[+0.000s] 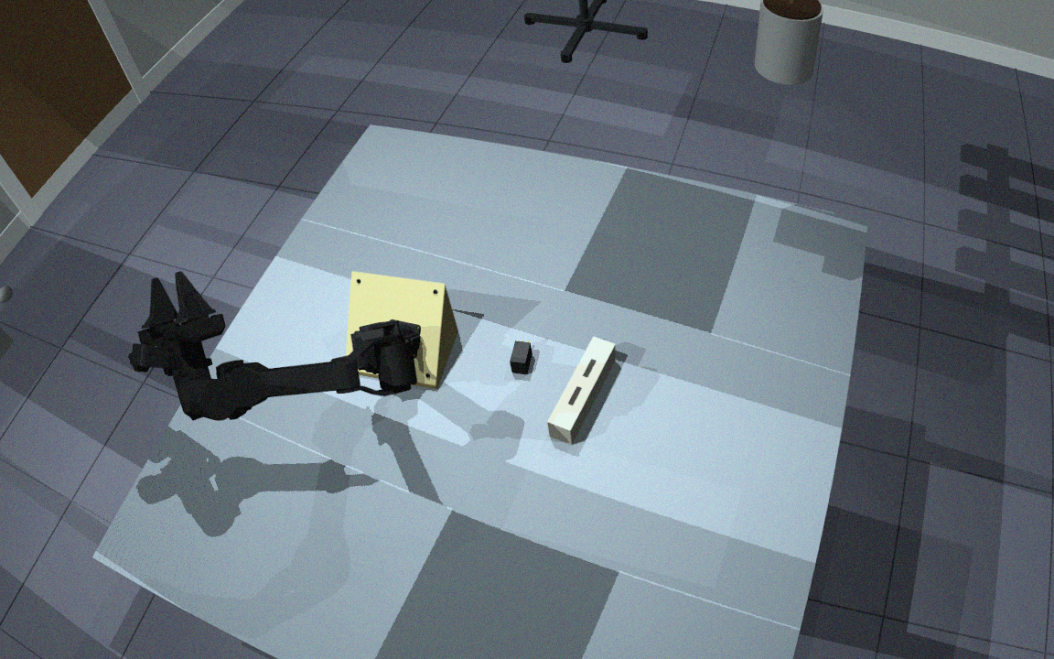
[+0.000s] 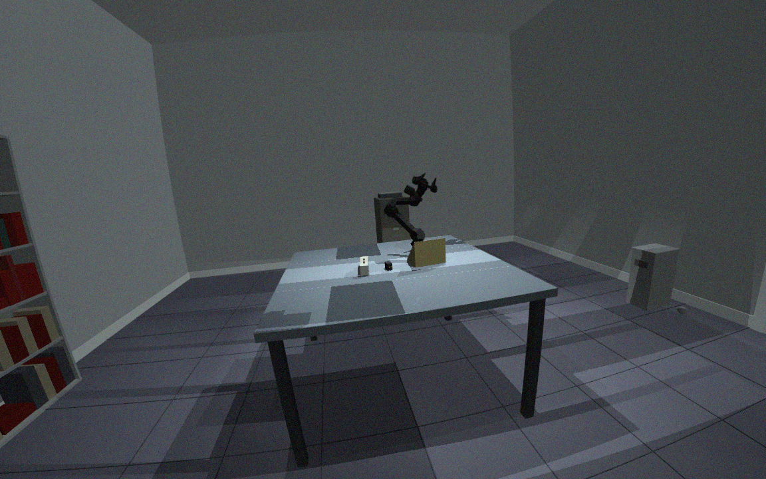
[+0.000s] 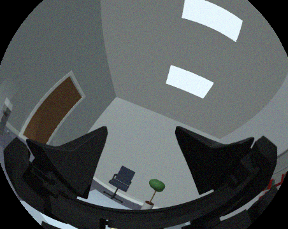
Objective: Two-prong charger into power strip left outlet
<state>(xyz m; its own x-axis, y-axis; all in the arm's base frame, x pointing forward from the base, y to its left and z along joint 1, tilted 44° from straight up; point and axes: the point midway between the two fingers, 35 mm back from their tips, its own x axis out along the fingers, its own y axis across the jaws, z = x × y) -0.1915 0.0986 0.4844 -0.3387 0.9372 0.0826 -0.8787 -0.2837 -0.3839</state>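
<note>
My gripper tip is 410 mm short of the black two-prong charger, 300 mm to the right of it and 500 mm above it.
</note>
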